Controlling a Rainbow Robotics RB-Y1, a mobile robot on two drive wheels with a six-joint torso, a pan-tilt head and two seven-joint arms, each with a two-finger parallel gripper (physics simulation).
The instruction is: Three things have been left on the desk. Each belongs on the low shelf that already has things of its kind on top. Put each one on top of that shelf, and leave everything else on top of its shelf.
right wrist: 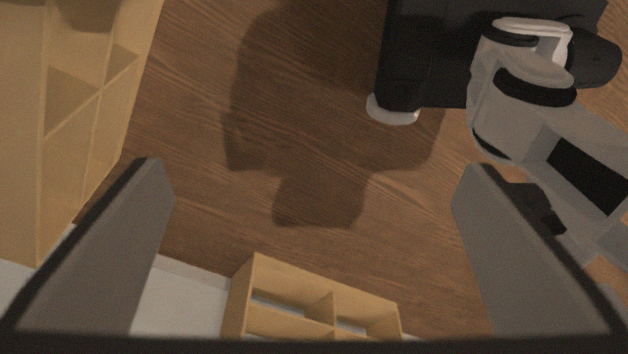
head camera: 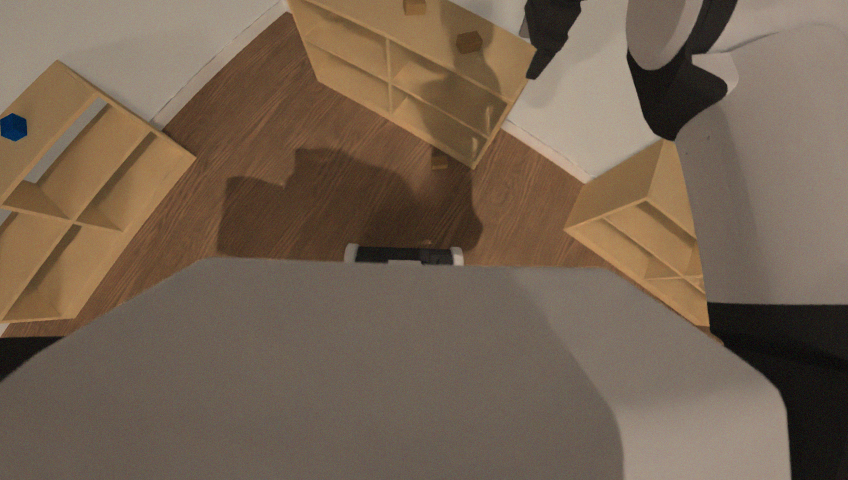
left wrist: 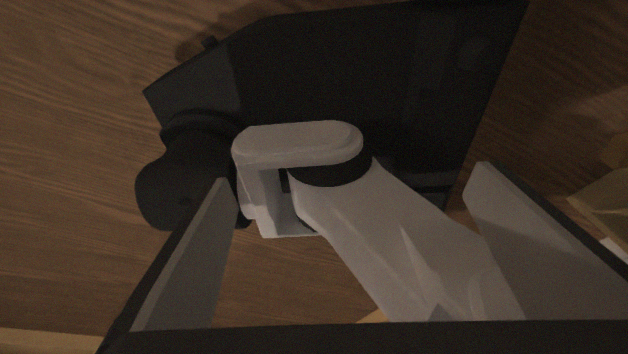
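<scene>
The middle low shelf point(head camera: 380, 65) has two brown blocks on top, one block point(head camera: 414, 6) at the top edge of the head view and another block point(head camera: 468, 42) nearer its right end. A small brown block point(head camera: 439, 160) lies on the floor in front of it. A blue hexagonal-looking thing point(head camera: 13, 127) is on top of the left shelf point(head camera: 47, 113). The right shelf point(head camera: 618, 178) is partly hidden by my arm; no thing shows on its visible top. The desk does not show. My right gripper point(right wrist: 314, 181) point(head camera: 537, 66) is open and empty, beyond the middle shelf's right end. My left gripper point(left wrist: 347, 186) is open and empty.
My grey body covers the lower head view, and my right arm point(head camera: 767, 178) the right side. My dark wheeled base point(left wrist: 350, 70) point(right wrist: 425, 55) stands on the wooden floor point(head camera: 238, 118) point(right wrist: 200, 210). White walls point(head camera: 148, 35) stand behind the shelves.
</scene>
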